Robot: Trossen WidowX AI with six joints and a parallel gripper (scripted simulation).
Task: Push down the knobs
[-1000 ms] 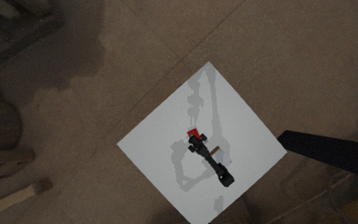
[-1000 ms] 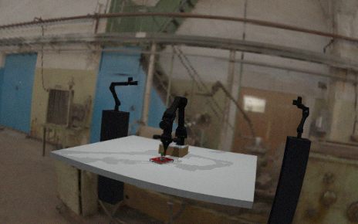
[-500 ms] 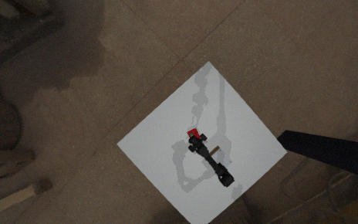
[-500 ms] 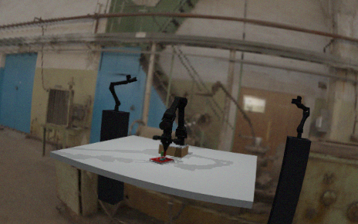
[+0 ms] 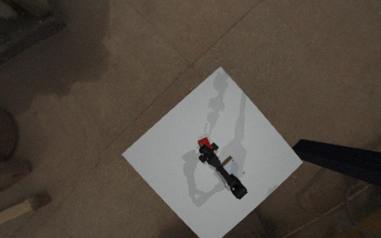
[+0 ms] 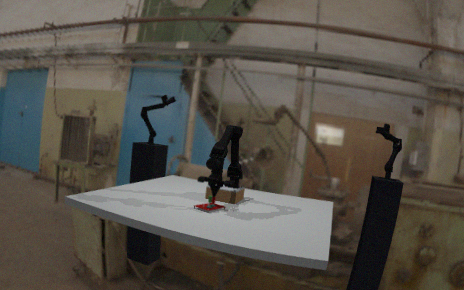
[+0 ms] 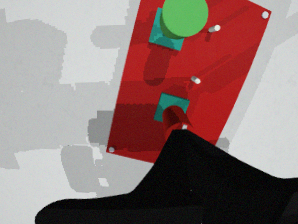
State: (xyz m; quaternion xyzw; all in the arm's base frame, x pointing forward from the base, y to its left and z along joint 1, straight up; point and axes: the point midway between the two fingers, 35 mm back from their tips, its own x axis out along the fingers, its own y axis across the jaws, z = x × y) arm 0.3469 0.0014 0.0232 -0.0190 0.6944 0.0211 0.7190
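The green knob is 6 cm ahead of my gripper tip. Round my gripper tip: red knob: 1 cm below.
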